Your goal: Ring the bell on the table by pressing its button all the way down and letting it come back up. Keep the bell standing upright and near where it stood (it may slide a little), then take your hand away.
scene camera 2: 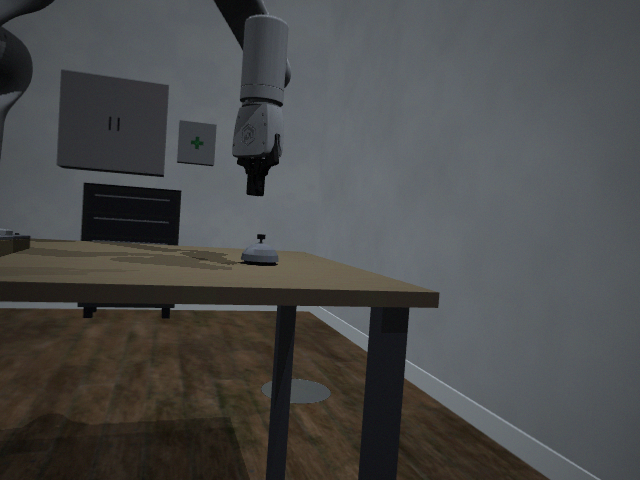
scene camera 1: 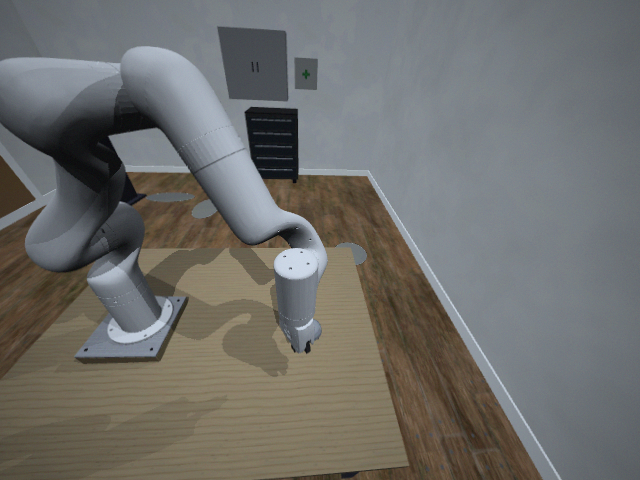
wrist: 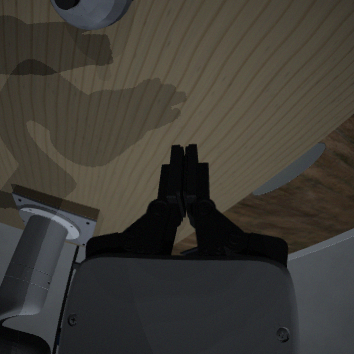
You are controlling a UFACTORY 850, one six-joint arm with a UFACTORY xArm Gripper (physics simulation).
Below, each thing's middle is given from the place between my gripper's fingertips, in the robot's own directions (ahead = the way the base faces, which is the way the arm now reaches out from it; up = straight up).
My gripper is now 130 mm to the right of the bell (scene camera 2: 261, 254), 110 mm above it and 20 mm short of it.
